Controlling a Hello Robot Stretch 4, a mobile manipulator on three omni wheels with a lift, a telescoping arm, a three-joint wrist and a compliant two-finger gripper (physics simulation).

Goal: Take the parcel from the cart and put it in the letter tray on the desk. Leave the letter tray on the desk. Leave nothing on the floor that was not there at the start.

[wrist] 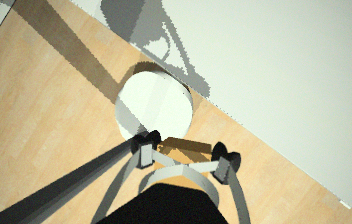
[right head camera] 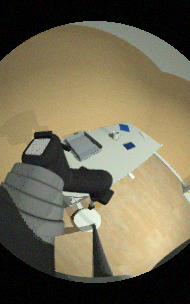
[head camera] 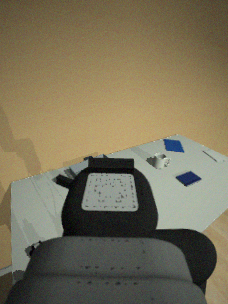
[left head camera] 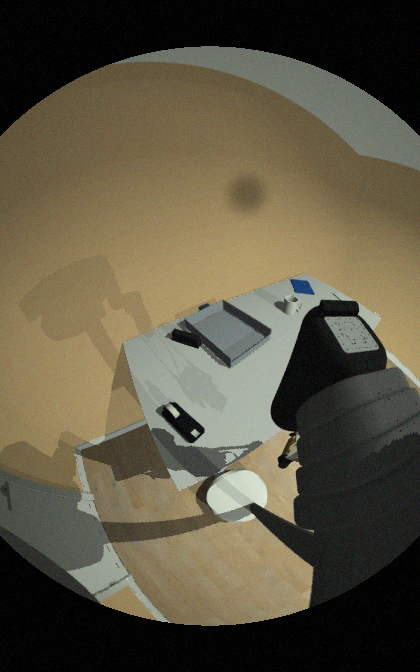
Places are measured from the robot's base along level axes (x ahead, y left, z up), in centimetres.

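Where they show: gripper, fingertip midpoint: [wrist: 184,148] [right head camera: 94,201]; robot's base, origin of the base link: [wrist: 157,109] [right head camera: 87,219].
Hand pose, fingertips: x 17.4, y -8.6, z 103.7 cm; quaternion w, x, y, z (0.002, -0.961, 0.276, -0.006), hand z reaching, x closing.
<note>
Things, the pixels of their top centre, and the offset from my fingertips. "spot": a spot on its surface instead. Level surfaces: height alone.
- brown parcel, middle of its top: [wrist: 182,177] dx -0.7, dy -1.4, dz +5.3 cm
- desk, its level: dz -11.5 cm
- grey letter tray, middle of its top: [right head camera: 81,141] dx +58.2, dy +14.4, dz -5.0 cm
- white mug, surface spot: [head camera: 160,161] spot: dx +71.6, dy -23.0, dz -5.1 cm
- dark blue item, middle of its top: [head camera: 189,177] dx +61.5, dy -40.0, dz -10.3 cm
The brown parcel [wrist: 187,145] is between the two fingertips of my gripper [wrist: 184,148] [left head camera: 287,452], which is shut on it. In the wrist view it hangs off the front edge of the desk [wrist: 280,65] [left head camera: 250,395] [right head camera: 112,157], beside the round white seat. The grey letter tray [left head camera: 225,330] [right head camera: 85,146] stands on the desk near its back edge and looks empty. It is away from the gripper, and in the head camera view my arm hides most of it. The cart does not show in these views.
A round white seat [left head camera: 237,492] [right head camera: 87,220] [wrist: 155,102] stands by the desk's front edge. On the desk are a black block [left head camera: 186,338], a black holder [left head camera: 183,422], a white mug [head camera: 160,161] [left head camera: 291,305], a blue item [head camera: 174,145] and a dark blue item [head camera: 188,178].
</note>
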